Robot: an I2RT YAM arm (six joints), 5 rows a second.
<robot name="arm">
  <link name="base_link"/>
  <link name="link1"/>
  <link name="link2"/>
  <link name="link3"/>
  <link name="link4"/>
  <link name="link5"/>
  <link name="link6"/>
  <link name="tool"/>
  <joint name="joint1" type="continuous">
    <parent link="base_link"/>
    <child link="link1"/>
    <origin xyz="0 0 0.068"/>
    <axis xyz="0 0 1"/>
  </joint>
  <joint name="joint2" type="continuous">
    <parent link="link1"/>
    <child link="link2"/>
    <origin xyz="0.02 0.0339 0.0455" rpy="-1.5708 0 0"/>
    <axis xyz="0 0 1"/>
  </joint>
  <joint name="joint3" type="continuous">
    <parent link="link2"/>
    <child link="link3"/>
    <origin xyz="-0.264 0 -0.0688" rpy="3.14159 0 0"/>
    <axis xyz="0 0 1"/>
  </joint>
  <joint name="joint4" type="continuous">
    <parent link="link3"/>
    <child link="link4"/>
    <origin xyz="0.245 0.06 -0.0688"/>
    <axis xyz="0 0 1"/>
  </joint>
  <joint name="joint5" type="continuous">
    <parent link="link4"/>
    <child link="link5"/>
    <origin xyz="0.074 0.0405 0.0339" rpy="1.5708 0 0"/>
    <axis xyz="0 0 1"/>
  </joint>
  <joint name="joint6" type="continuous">
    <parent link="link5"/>
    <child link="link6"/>
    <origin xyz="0.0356 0 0.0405" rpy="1.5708 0 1.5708"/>
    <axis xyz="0 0 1"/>
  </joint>
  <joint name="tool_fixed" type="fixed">
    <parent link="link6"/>
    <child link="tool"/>
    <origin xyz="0 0 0" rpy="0 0 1.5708"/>
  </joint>
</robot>
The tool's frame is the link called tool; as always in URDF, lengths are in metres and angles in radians. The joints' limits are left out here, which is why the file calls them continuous.
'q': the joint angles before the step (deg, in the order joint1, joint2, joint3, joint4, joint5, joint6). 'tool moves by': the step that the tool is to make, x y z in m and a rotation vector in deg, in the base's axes. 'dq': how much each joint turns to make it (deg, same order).
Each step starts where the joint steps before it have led.
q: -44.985 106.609 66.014 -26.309 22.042 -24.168
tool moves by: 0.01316 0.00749 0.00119 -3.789 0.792 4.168
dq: 2.486 -0.128 -0.650 3.814 2.279 -3.157
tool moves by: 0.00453 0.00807 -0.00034 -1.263 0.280 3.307
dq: 1.431 -0.806 -1.520 2.337 0.146 -2.398
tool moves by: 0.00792 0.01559 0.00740 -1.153 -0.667 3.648
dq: 2.697 -2.063 -1.176 0.842 -0.056 -1.159
